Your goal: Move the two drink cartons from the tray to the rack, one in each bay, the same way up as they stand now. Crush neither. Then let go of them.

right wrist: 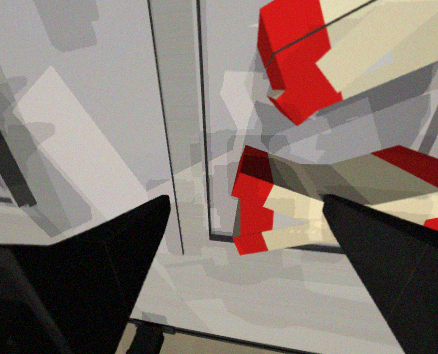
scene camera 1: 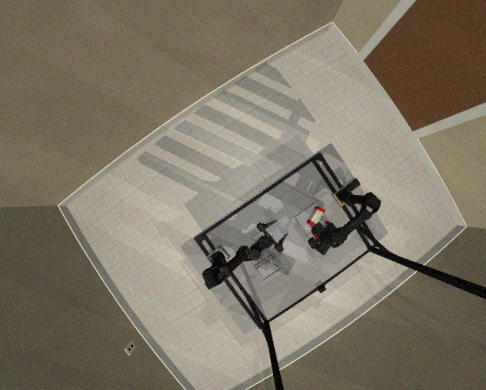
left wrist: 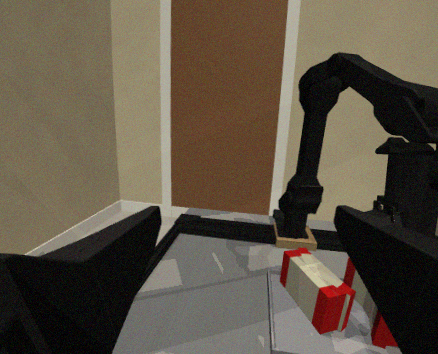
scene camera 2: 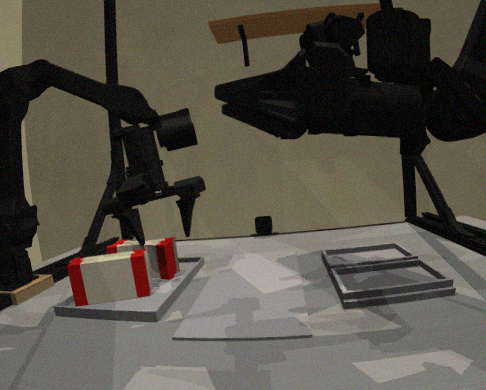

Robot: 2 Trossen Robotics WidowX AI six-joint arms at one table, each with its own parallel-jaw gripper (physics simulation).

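Places are measured from the left arm's base along level axes (x left, y back, z up), in metres.
Pixels of known places: left gripper, fingertip midpoint: (scene camera 1: pixel 282 226) (left wrist: pixel 247 214) (scene camera 2: pixel 218 102); right gripper, fingertip midpoint: (right wrist: pixel 245 201) (scene camera 1: pixel 316 235) (scene camera 2: pixel 165 241); left arm's base, origin of the base link: (scene camera 1: pixel 218 257); right arm's base, origin of the base link: (scene camera 1: pixel 343 196) (left wrist: pixel 293 231) (scene camera 2: pixel 16 282).
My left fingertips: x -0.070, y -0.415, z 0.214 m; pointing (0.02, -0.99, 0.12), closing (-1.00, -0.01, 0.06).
Observation:
Ahead of a thing's pixels: the offset from my left fingertips to its top centre. "spot": to the spot under its first point.
Two cream cartons with red ends stand on their long narrow sides in the grey tray @[dx -0.197, dy -0.190, dz -0.242 m] (scene camera 2: pixel 107 314) (left wrist: pixel 270 310) (right wrist: pixel 204 125). The front carton in scene camera 2 (scene camera 1: pixel 316 216) (scene camera 2: pixel 110 277) (left wrist: pixel 310 280) (right wrist: pixel 300 55) is at the tray's near side. The other carton @[dx -0.245, dy -0.195, dz -0.184 m] (scene camera 2: pixel 167 257) (right wrist: pixel 255 220) is behind it, partly hidden. My right gripper (scene camera 2: pixel 165 239) (right wrist: pixel 245 201) is open and points down over the rear carton, empty; its exact height is unclear. My left gripper (scene camera 1: pixel 281 228) (scene camera 2: pixel 220 100) (left wrist: pixel 247 214) is open, empty and level, high above the table. The two-bay rack @[dx -0.150, dy +0.217, dz -0.238 m] (scene camera 2: pixel 400 286) has empty bays.
A thin flat panel (scene camera 2: pixel 242 327) lies between tray and rack. A black frame (scene camera 1: pixel 260 196) edges the table, with a small black block @[spot: dx -0.531, dy +0.056, dz -0.212 m] (scene camera 1: pixel 321 288) (scene camera 2: pixel 263 225) at its far edge in scene camera 2. Upright posts (scene camera 2: pixel 111 45) stand behind the arms.

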